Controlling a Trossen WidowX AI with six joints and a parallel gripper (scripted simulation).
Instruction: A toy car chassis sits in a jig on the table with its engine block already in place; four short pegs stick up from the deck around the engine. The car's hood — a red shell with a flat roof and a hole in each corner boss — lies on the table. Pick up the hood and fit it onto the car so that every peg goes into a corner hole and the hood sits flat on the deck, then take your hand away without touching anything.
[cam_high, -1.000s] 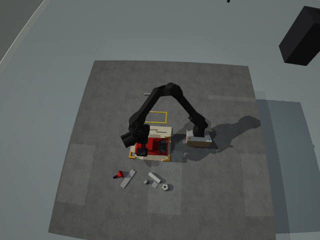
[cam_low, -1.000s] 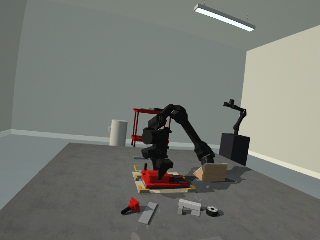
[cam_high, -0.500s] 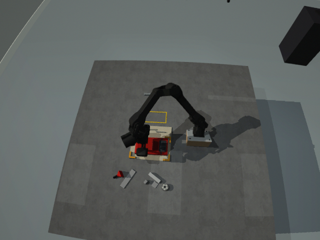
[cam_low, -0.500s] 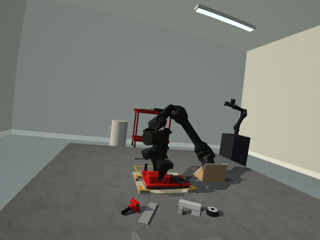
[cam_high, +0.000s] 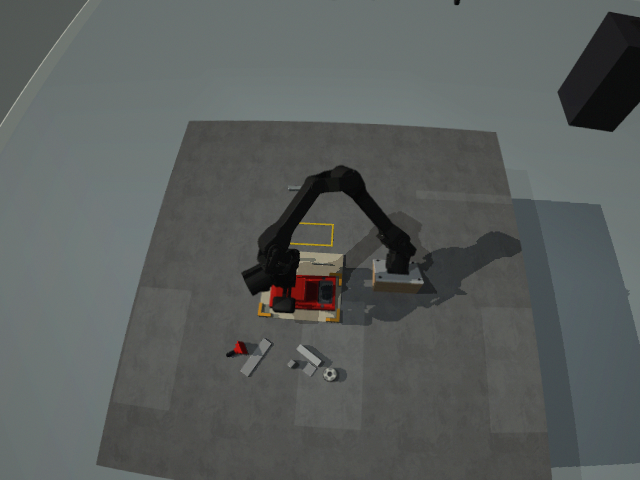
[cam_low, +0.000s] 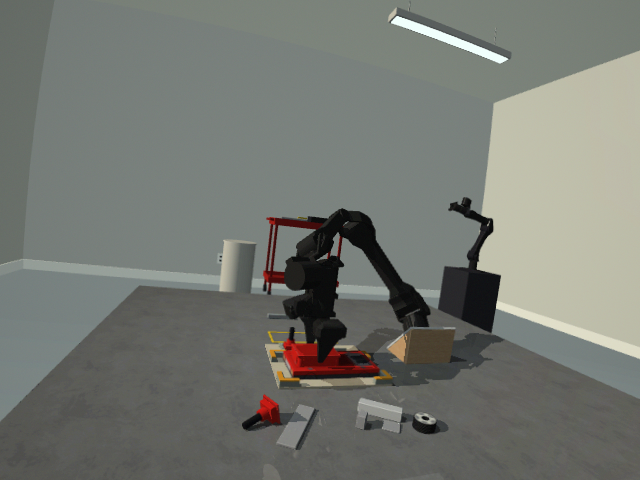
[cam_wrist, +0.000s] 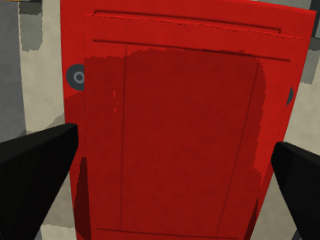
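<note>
The red hood lies right at my gripper tip. From my gripper tip the other things lie so: grey engine block (1 cm to the left, 1 cm below).
</note>
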